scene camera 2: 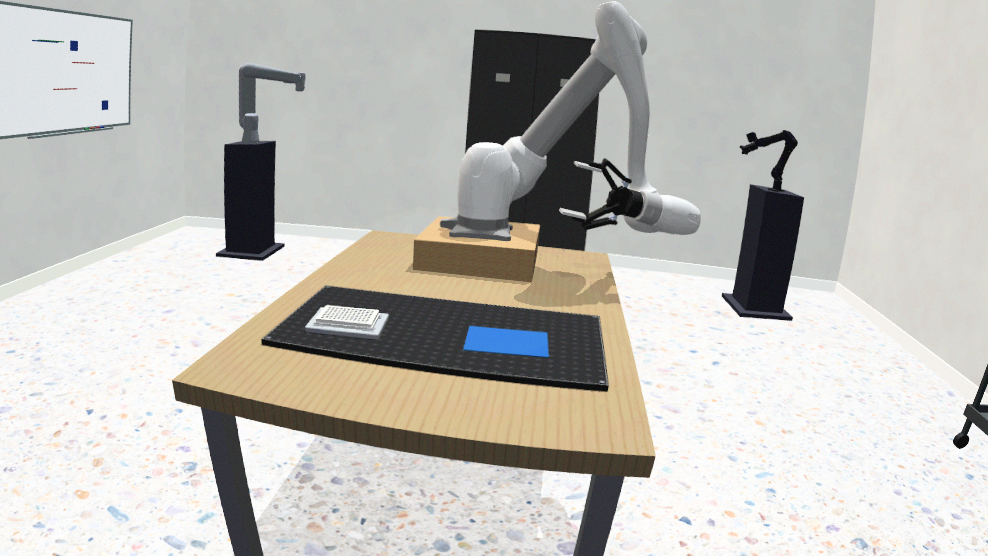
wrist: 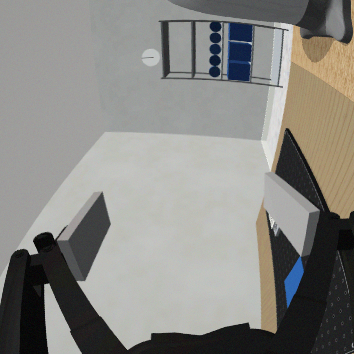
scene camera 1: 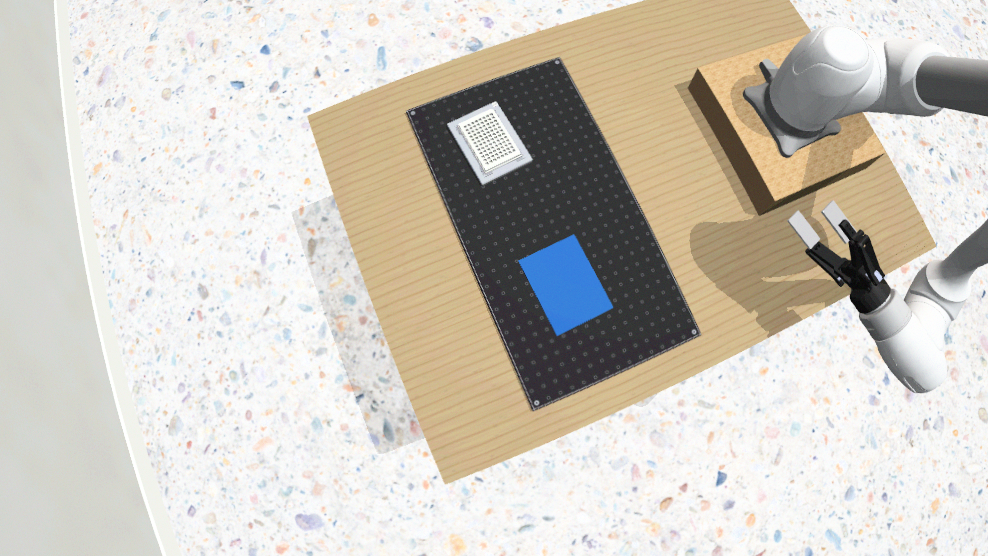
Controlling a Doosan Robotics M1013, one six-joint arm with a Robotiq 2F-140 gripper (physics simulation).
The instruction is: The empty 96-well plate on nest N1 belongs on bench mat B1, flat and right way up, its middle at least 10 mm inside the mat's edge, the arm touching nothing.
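Places are measured from the arm's base along level axes (x ahead, y right, z down), in millimetres.
Pixels of known places: gripper, fingertip midpoint: (scene camera 2: 568, 187) (wrist: 185, 200) (scene camera 1: 809, 211); arm's base, origin of the base link: (scene camera 2: 481, 232) (scene camera 1: 791, 112).
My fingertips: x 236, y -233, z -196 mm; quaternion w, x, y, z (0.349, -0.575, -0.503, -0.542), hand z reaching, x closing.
Ahead of a thing's pixels: the offset from my fingertips to its top centre. "spot": to the spot under its first point. Level surfaces: height alone.
The white 96-well plate {dx +402, dy +468, dz +250 mm} (scene camera 1: 489, 138) (scene camera 2: 347, 316) lies flat, wells up, on nest N1, a pale grey holder {dx +402, dy +468, dz +262 mm} (scene camera 1: 486, 179) (scene camera 2: 344, 331) near one end of the black board. Bench mat B1, a blue rectangle {spot: dx +399, dy +122, dz +274 mm} (scene camera 1: 566, 284) (scene camera 2: 506, 341) (wrist: 294, 281), lies flat toward the board's other end, with nothing on it. My gripper (scene camera 1: 817, 218) (scene camera 2: 570, 188) (wrist: 185, 199) is open and empty, its fingers wide apart. It hangs in the air beside the robot's base block, well away from plate and mat, pointing sideways. In the wrist view a finger hides most of the nest area.
The black perforated board {dz +276 mm} (scene camera 1: 594, 207) (scene camera 2: 421, 345) (wrist: 295, 155) lies on the wooden table {dz +289 mm} (scene camera 1: 386, 228) (scene camera 2: 414, 408). The arm's base stands on a raised wooden block (scene camera 1: 794, 172) (scene camera 2: 473, 257). A shelf rack (wrist: 166, 50) stands by the far wall in the wrist view.
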